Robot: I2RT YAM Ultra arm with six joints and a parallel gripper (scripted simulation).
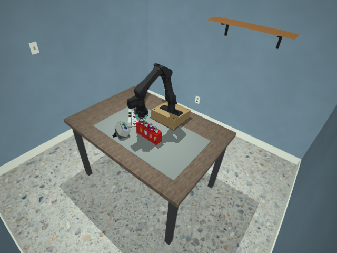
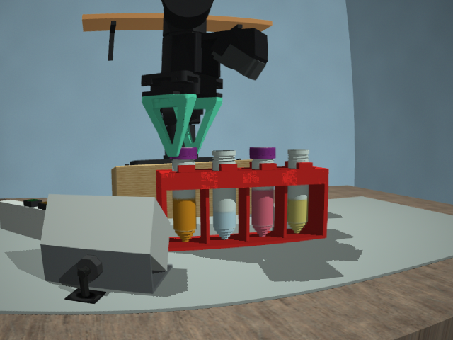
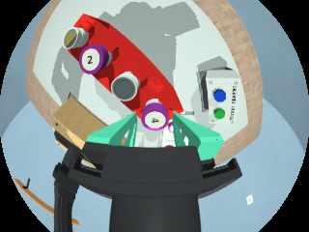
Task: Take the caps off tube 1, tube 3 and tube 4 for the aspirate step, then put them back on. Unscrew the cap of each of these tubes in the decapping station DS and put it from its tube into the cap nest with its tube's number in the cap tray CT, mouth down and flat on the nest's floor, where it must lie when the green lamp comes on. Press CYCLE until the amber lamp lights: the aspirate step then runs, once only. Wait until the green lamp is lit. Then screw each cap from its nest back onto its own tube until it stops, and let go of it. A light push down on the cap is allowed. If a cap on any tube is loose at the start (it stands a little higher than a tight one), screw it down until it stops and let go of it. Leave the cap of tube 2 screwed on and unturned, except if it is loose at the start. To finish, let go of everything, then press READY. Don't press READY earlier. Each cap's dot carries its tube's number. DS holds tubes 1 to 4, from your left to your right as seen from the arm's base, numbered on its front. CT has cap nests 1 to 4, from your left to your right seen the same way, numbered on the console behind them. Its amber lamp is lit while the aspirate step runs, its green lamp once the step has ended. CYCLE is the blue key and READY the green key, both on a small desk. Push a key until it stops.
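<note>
My gripper is now 7 cm short of the green key, 12 cm to the left of it and 6 cm above it. Round my hand: grey key desk 10 cm ahead, 10 cm to the right, 7 cm below; blue key 9 cm ahead, 8 cm to the right, 6 cm below.
</note>
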